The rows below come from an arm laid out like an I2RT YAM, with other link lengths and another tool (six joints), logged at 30 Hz.
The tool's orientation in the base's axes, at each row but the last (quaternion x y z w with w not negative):
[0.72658, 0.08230, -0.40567, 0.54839]
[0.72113, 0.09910, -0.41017, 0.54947]
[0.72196, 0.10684, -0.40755, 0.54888]
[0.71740, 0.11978, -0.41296, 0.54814]
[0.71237, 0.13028, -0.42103, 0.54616]
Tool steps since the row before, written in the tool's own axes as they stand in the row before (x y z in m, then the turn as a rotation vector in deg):
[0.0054, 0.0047, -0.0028, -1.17, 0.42, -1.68]
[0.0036, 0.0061, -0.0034, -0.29, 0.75, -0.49]
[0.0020, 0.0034, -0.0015, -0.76, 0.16, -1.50]
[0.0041, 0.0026, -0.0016, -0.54, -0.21, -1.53]
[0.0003, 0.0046, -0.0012, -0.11, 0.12, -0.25]
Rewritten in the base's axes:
[0.0076, -0.0011, 0.0000, 0.31, 1.67, 1.22]
[0.0076, -0.0004, 0.0020, 0.50, 0.24, 0.77]
[0.0040, -0.0005, 0.0011, 0.31, 1.48, 0.75]
[0.0049, -0.0007, -0.0011, 0.23, 1.58, 0.34]
[0.0037, -0.0007, 0.0029, 0.12, 0.21, 0.17]

